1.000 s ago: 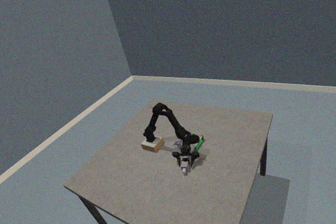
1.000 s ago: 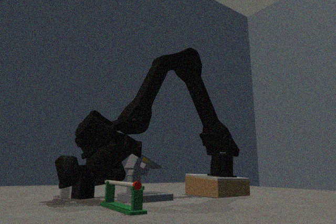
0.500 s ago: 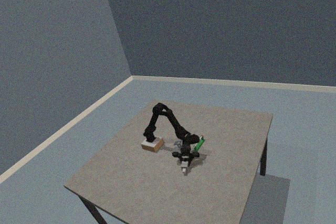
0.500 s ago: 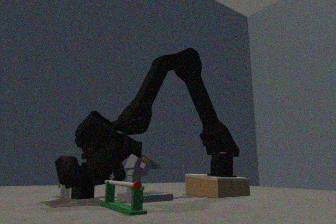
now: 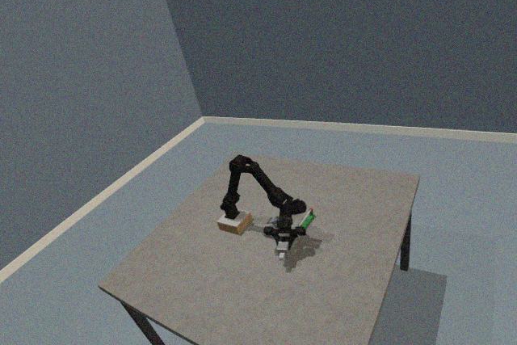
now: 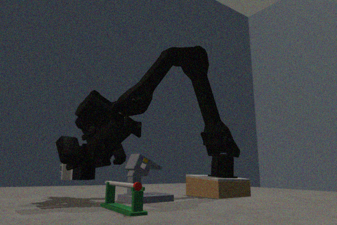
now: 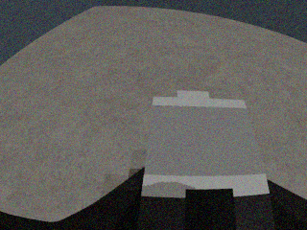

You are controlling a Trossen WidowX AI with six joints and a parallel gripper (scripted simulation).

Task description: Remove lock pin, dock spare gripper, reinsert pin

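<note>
The grey mount lies 15 cm to the left of my gripper tip, 11 cm behind it and 2 cm below it. From my gripper tip the other things lie so: green pin rest: 25 cm to the left, 5 cm below, 1 cm behind; spare gripper: right at my gripper tip.
</note>
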